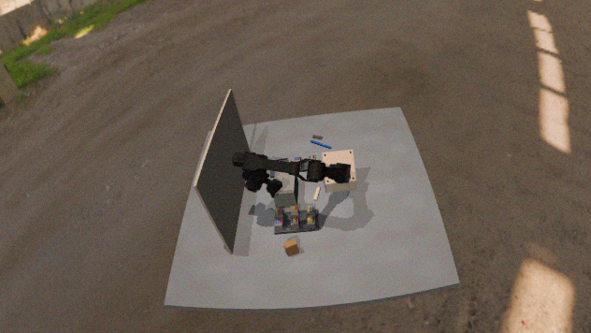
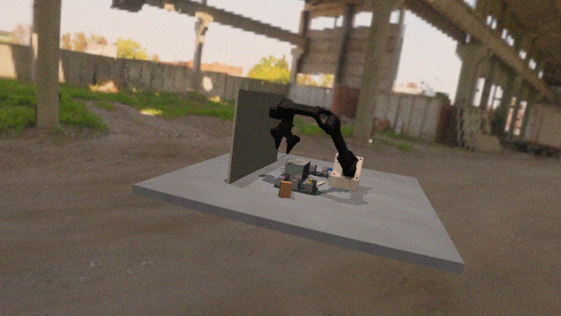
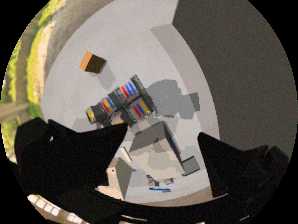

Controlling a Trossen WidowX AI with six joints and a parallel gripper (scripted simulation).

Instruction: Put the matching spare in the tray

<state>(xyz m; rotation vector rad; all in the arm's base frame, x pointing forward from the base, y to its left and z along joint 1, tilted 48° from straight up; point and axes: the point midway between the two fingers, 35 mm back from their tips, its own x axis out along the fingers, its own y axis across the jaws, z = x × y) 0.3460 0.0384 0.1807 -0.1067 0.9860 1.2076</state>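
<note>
My gripper tip is 4 cm past the spare, 7 cm to the right of it and 12 cm above it. Round my gripper tip: grey mounted unit 6 cm behind, 12 cm to the right, 11 cm below; then dark panel 18 cm ahead, 13 cm to the right, 6 cm above; then brown cube 10 cm behind, 21 cm to the left, 13 cm below.
</note>
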